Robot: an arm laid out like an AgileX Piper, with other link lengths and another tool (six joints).
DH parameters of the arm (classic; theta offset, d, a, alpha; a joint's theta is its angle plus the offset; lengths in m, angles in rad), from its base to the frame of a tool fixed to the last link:
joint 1: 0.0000 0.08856 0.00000 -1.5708
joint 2: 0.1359 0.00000 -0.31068 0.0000
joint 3: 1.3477 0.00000 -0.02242 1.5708
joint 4: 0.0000 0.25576 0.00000 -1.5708
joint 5: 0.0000 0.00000 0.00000 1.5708
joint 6: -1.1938 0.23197 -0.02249 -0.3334
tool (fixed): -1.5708 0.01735 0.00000 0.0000
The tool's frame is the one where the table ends.
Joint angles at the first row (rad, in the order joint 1, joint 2, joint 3, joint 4, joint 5, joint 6):
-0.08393, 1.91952, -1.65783, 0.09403, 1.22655, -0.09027
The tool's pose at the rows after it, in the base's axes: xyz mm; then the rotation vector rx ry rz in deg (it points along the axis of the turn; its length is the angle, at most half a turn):
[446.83 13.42 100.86 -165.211 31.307 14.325]
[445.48 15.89 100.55 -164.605 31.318 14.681]
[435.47 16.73 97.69 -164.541 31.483 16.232]
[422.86 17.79 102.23 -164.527 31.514 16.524]
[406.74 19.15 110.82 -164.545 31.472 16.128]
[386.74 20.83 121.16 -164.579 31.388 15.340]
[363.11 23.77 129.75 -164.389 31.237 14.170]
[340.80 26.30 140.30 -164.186 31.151 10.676]
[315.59 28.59 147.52 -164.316 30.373 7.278]
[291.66 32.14 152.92 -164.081 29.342 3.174]
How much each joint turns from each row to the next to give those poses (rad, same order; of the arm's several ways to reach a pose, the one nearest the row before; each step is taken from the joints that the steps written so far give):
0.00002, -0.00001, 0.00001, 0.02537, 0.00000, 0.00000
-0.00001, -0.00227, 0.00616, 0.01028, -0.00001, 0.00000
0.00000, -0.01851, 0.03703, -0.00001, 0.00000, 0.00000
-0.00001, -0.04175, 0.04522, 0.00001, 0.00001, 0.00000
0.00001, -0.06077, 0.05606, 0.00001, -0.00001, 0.00000
-0.00001, -0.07667, 0.06724, 0.00000, 0.00002, -0.00001
0.00001, -0.09055, 0.08623, 0.00462, -0.00971, -0.00157
-0.00002, -0.10703, 0.09281, 0.00440, -0.02757, -0.00001
0.00000, -0.11298, 0.09840, 0.00222, -0.02579, -0.00891
0.00000, -0.11576, 0.09770, 0.00893, -0.03104, -0.01199

